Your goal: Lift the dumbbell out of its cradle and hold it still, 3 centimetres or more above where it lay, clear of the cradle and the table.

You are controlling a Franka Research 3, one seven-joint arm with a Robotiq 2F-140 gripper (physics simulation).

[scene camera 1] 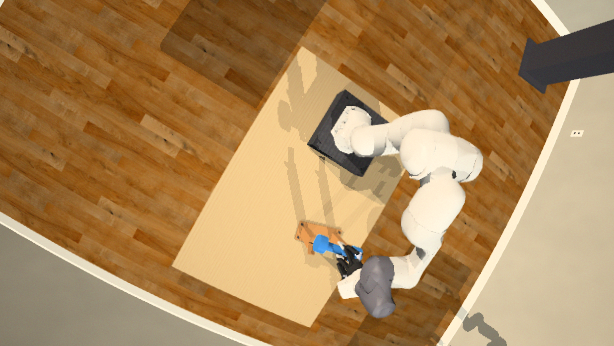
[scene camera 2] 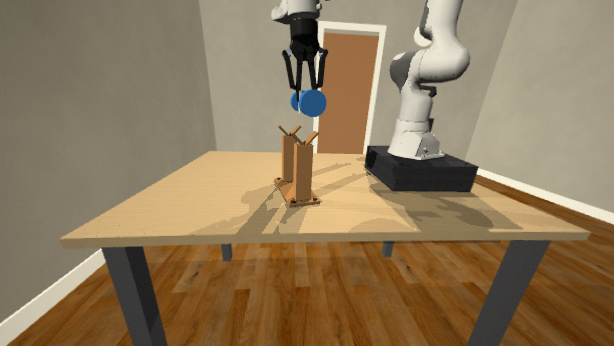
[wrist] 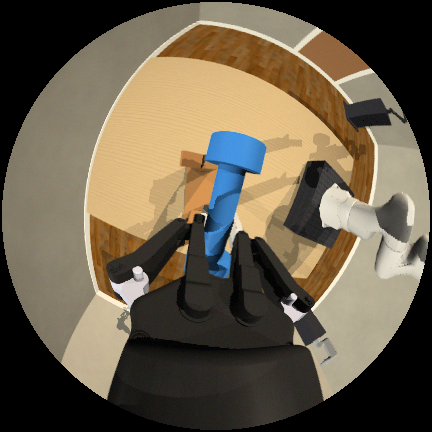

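The blue dumbbell (scene camera 1: 321, 244) (scene camera 2: 313, 103) (wrist: 235, 151) hangs in the air above the orange-brown cradle (scene camera 1: 320, 229) (scene camera 2: 303, 172) (wrist: 198, 192). In the scene camera 2 view a gap shows between the dumbbell and the V-shaped tops of the cradle's two posts. My gripper (scene camera 1: 351, 251) (scene camera 2: 306, 95) (wrist: 218, 216) is shut on the dumbbell's handle, nearer the end close to the palm. The wrist view shows the far end of the dumbbell large and the near end partly hidden behind the fingers. The cradle stands upright on the table (scene camera 1: 240, 200) (scene camera 2: 175, 200) (wrist: 150, 110).
The arm's black base block (scene camera 1: 325, 132) (scene camera 2: 432, 178) (wrist: 305, 210) stands on the same table, to the right of the cradle in the scene camera 2 view. A brown door (scene camera 2: 350, 90) is in the wall behind. The dumbbell is near one table edge in the scene camera 1 view.
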